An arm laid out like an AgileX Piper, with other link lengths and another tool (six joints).
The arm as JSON. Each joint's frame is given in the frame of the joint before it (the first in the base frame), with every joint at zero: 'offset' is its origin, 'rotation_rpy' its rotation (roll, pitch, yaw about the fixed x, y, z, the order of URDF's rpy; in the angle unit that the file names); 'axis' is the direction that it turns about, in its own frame. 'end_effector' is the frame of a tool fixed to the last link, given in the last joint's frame.
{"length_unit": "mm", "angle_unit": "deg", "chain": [
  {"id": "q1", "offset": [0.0, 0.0, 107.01], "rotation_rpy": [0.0, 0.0, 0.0], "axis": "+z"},
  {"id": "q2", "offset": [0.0, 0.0, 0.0], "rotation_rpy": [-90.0, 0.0, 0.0], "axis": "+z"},
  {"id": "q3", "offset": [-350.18, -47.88, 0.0], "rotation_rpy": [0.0, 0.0, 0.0], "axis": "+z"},
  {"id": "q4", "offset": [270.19, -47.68, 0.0], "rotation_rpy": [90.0, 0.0, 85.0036], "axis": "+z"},
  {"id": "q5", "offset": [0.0, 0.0, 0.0], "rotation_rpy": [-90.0, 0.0, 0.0], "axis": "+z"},
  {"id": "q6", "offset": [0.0, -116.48, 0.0], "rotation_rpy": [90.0, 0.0, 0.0], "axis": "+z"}
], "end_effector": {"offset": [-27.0, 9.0, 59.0], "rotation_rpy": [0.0, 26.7, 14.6]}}
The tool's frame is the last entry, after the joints.
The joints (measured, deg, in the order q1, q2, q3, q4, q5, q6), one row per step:
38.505, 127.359, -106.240, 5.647, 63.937, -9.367
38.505, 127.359, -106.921, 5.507, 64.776, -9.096
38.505, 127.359, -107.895, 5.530, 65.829, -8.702
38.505, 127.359, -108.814, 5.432, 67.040, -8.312
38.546, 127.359, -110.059, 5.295, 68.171, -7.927
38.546, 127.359, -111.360, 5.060, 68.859, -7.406
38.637, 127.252, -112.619, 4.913, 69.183, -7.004
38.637, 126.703, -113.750, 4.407, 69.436, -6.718
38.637, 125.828, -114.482, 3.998, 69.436, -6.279
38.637, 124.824, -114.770, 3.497, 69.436, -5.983
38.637, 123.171, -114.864, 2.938, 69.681, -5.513
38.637, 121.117, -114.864, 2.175, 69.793, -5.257
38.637, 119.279, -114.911, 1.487, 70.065, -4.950
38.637, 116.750, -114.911, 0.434, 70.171, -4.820
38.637, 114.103, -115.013, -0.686, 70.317, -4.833
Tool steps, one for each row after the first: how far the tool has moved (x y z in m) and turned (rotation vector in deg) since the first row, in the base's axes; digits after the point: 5 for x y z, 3 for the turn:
0.00034, -0.00016, 0.00300, -0.162, 0.098, -0.149
0.00080, 0.00027, 0.00754, -0.139, 0.255, -0.444
0.00085, 0.00000, 0.01158, -0.341, 0.505, -0.691
0.00173, 0.00077, 0.01755, -0.322, 0.410, -0.895
0.00422, 0.00177, 0.02423, -0.060, -0.115, -1.299
0.00646, 0.00406, 0.03221, 0.528, -0.938, -1.548
0.00913, 0.00433, 0.04394, 1.081, -2.304, -1.728
0.01076, 0.00398, 0.05707, 1.842, -3.717, -2.104
0.01110, 0.00235, 0.06889, 2.323, -4.971, -2.335
0.00947, -0.00114, 0.08581, 2.926, -6.387, -2.728
0.00709, -0.00582, 0.10621, 3.632, -8.311, -2.924
0.00424, -0.01065, 0.12436, 4.199, -9.923, -3.189
0.00013, -0.01768, 0.14904, 4.983, -12.426, -3.315
-0.00504, -0.02571, 0.17511, 5.804, -15.140, -3.357

